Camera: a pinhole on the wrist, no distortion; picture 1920 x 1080 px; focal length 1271.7 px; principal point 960.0 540.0 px. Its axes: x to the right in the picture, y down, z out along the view. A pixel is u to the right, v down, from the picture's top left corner.
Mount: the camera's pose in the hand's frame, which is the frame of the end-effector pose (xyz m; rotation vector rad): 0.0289 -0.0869 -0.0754 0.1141 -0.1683 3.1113
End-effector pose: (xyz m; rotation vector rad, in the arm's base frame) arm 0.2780 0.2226 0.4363 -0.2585 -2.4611 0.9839
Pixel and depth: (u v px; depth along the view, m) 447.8 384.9 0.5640
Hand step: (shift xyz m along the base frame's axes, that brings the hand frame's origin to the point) -0.4929 -0.2444 -0.1342
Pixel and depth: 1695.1 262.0 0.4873
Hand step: -0.0308 -0.3572 -0.3343
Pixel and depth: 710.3 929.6 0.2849
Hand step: -0.1847 -0.2303 0.0566
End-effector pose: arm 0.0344 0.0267 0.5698 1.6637 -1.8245 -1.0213
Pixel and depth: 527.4 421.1 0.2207
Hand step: -0.0674 -0.0868 -0.1744
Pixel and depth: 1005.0 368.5 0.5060
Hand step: -0.2915 0.0448 -0.3317
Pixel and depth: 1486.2 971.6 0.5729
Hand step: -0.1312 0.2748 -0.5388
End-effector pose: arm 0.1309 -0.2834 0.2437 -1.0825 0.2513 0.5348
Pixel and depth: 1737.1 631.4 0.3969
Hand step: -0.0963 0.1868 0.3531
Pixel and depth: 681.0 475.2 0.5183
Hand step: 0.1886 0.3935 0.2089
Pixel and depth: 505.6 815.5 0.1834
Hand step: 0.1620 0.0642 0.1105
